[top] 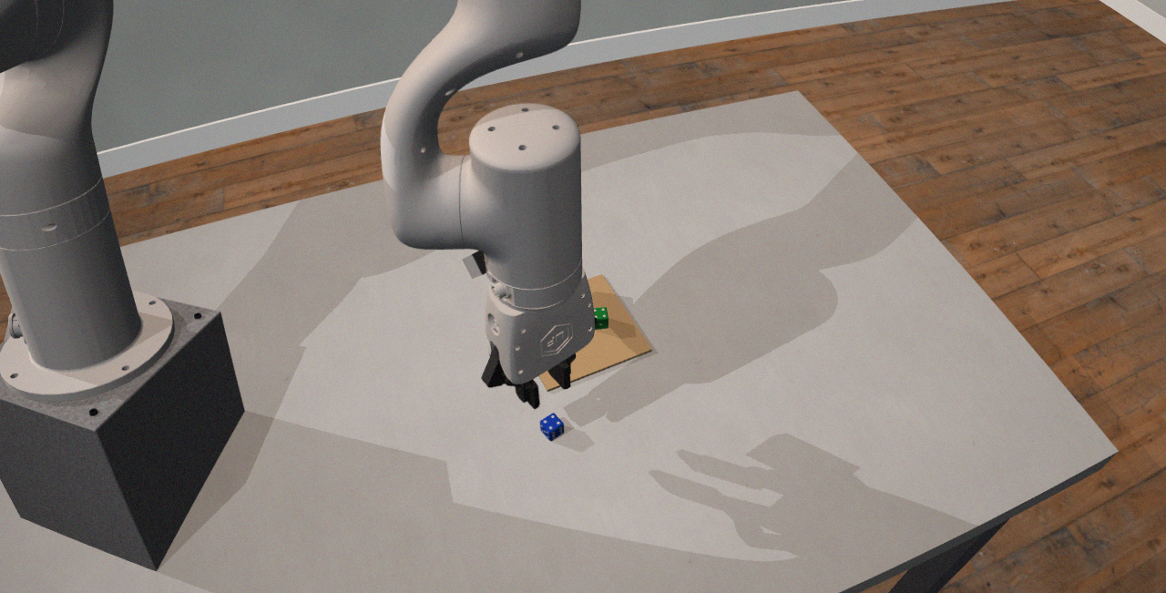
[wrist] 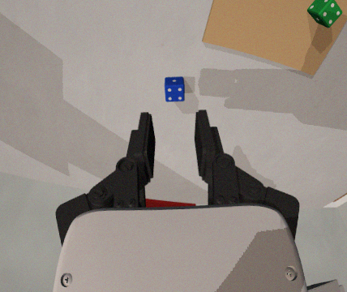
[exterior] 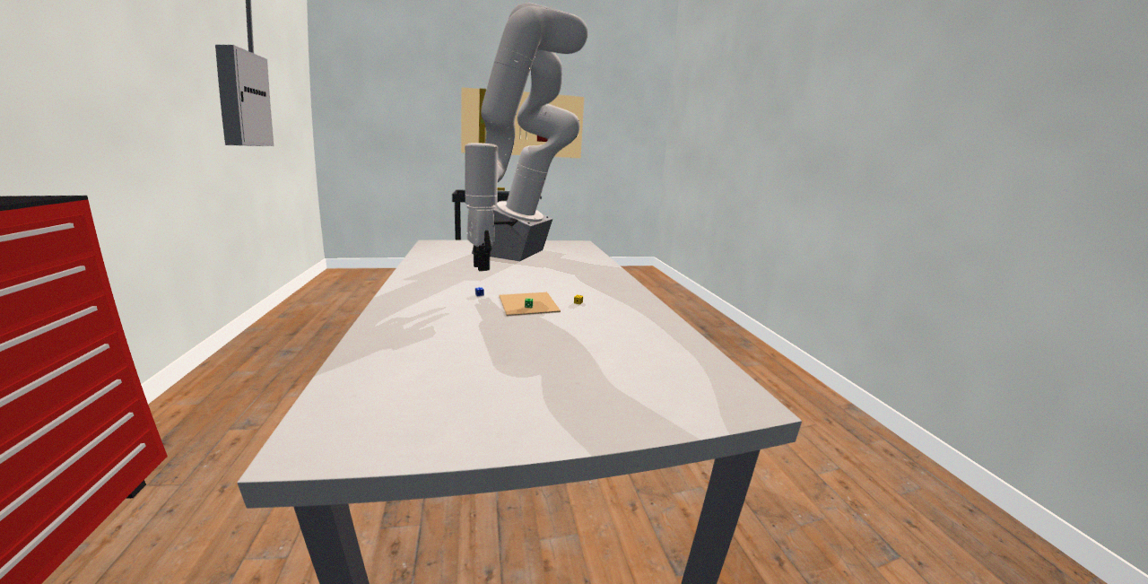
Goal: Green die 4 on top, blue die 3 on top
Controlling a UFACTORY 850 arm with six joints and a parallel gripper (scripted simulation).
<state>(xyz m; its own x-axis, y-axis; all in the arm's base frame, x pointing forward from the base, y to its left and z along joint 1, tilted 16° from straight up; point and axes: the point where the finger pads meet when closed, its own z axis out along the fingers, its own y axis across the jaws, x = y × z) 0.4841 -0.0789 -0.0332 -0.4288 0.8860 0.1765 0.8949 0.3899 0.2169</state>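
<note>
My gripper is now 1 cm to the left of the blue die and 9 cm above it. Also, from my hand: tan mat: 6 cm ahead, 13 cm to the left, 10 cm below; then yellow die: 5 cm ahead, 27 cm to the left, 9 cm below; then green die: 9 cm ahead, 13 cm to the left, 8 cm below.
</note>
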